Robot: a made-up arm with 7 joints. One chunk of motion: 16 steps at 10 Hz.
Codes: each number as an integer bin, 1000 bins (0 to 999) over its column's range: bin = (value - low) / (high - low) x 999, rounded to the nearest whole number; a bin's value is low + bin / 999 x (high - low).
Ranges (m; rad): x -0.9..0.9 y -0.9..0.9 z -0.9..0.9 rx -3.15..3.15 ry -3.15..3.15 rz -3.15..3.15
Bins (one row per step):
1: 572 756 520 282 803 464
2: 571 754 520 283 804 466
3: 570 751 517 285 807 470
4: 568 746 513 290 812 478
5: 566 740 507 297 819 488
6: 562 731 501 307 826 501
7: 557 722 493 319 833 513
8: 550 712 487 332 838 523
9: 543 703 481 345 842 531
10: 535 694 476 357 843 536
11: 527 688 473 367 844 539
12: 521 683 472 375 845 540
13: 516 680 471 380 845 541
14: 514 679 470 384 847 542
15: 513 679 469 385 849 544
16: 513 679 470 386 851 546
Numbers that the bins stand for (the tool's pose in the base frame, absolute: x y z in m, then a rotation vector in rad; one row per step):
1: 0.1306 0.4622 0.0369 -1.3716 1.9140 -0.2239
2: 0.1288 0.4586 0.0369 -1.3653 1.9203 -0.2113
3: 0.1270 0.4532 0.0315 -1.3527 1.9392 -0.1860
4: 0.1234 0.4441 0.0243 -1.3212 1.9707 -0.1356
5: 0.1198 0.4333 0.0135 -1.2770 2.0149 -0.0725
6: 0.1126 0.4171 0.0027 -1.2140 2.0590 0.0095
7: 0.1036 0.4009 -0.0117 -1.1383 2.1032 0.0851
8: 0.0910 0.3829 -0.0225 -1.0563 2.1347 0.1482
9: 0.0784 0.3667 -0.0333 -0.9743 2.1599 0.1986
10: 0.0640 0.3505 -0.0423 -0.8986 2.1662 0.2302
11: 0.0495 0.3396 -0.0477 -0.8356 2.1725 0.2491
12: 0.0387 0.3306 -0.0495 -0.7851 2.1788 0.2554
13: 0.0297 0.3252 -0.0514 -0.7536 2.1788 0.2617
14: 0.0261 0.3234 -0.0532 -0.7284 2.1914 0.2680
15: 0.0243 0.3234 -0.0550 -0.7221 2.2041 0.2806
16: 0.0243 0.3234 -0.0532 -0.7158 2.2167 0.2932

